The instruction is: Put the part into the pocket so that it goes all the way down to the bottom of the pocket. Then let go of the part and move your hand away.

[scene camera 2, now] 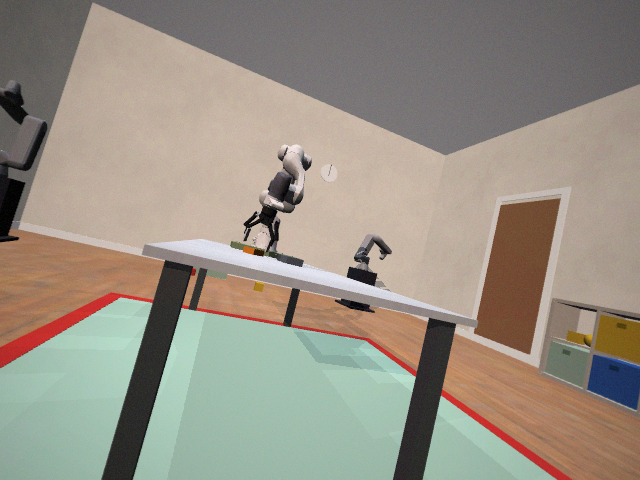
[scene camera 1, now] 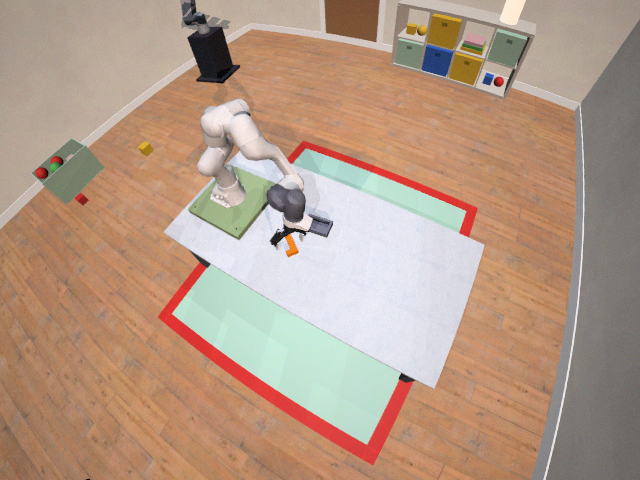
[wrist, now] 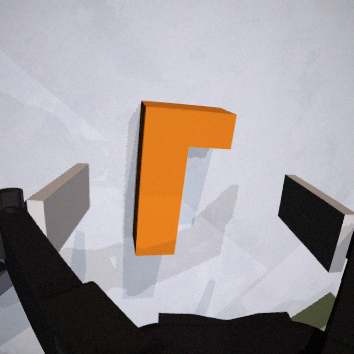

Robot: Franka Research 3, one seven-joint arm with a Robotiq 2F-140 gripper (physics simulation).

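Note:
The orange L-shaped part [scene camera 1: 292, 251] [scene camera 2: 250, 250] [wrist: 161, 175] lies flat on the white table [scene camera 1: 382, 279] [scene camera 2: 351, 287] [wrist: 280, 55]. In the wrist view its long leg runs up and down and its short leg points right at the top. My gripper [scene camera 1: 289, 242] [scene camera 2: 260, 243] [wrist: 187, 190] is wide open and empty, low above the table, with one finger on each side of the part's long leg and apart from it. The dark grey block with the pocket [scene camera 1: 323, 233] [scene camera 2: 290, 260] stands beside the gripper in scene camera 1; the arm's wrist partly hides it there.
The green base plate [scene camera 1: 214, 219] [scene camera 2: 237, 244] [wrist: 315, 311] under the arm lies close behind the gripper. A shelf unit [scene camera 1: 521, 59], a black pedestal [scene camera 1: 210, 54] with another arm and a green bin [scene camera 1: 77, 175] stand away from the table.

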